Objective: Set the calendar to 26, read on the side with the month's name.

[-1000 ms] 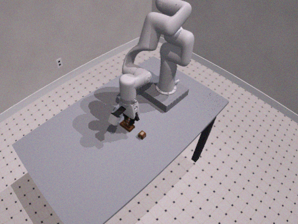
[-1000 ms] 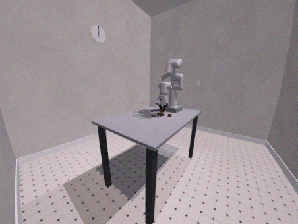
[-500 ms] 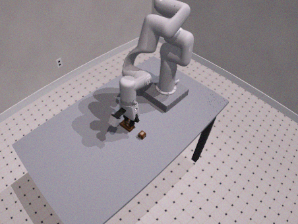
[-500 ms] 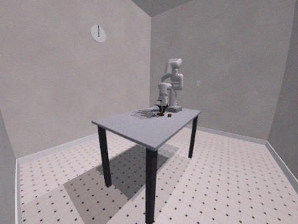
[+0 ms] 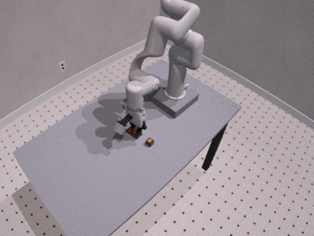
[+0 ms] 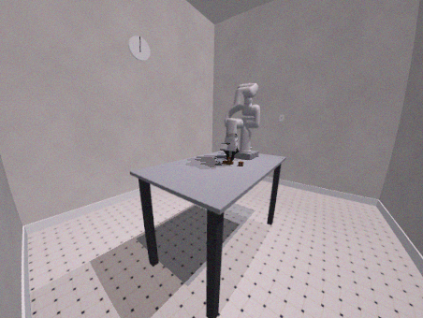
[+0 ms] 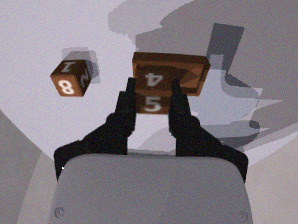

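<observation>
Now: hand 40 mm above the brown wooden tray and 20 mm to the left of it. Round my hand: brown cube: 90 mm to the left, 40 mm below, 20 mm behind.
</observation>
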